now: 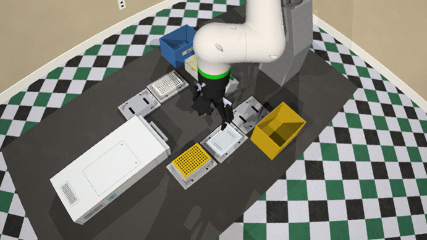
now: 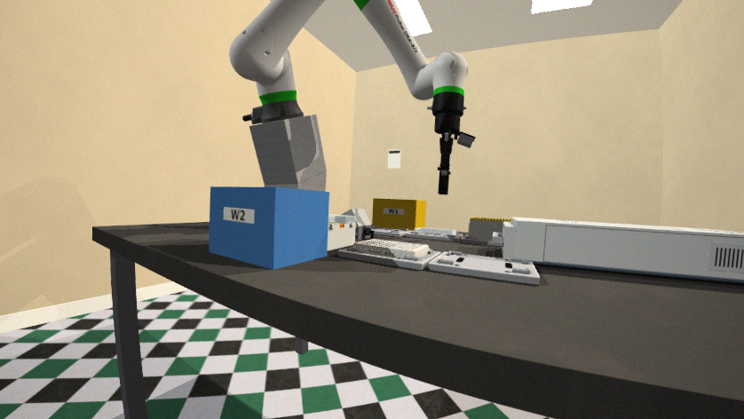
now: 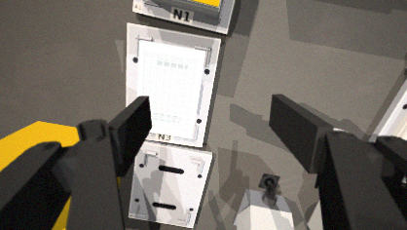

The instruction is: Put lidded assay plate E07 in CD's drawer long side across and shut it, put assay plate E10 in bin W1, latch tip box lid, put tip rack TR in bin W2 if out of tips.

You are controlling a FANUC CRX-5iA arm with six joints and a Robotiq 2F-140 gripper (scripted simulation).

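My hand is 16 cm above the nest N3, 5 cm to the right of it and 3 cm past it. The rest, counted from my hand: yellow bin W1 (21 cm behind, 19 cm to the left, 12 cm below); DONE key box (23 cm behind, 14 cm to the right, 11 cm below); yellow tip rack TR (14 cm ahead, 11 cm below, 4 cm to the left).
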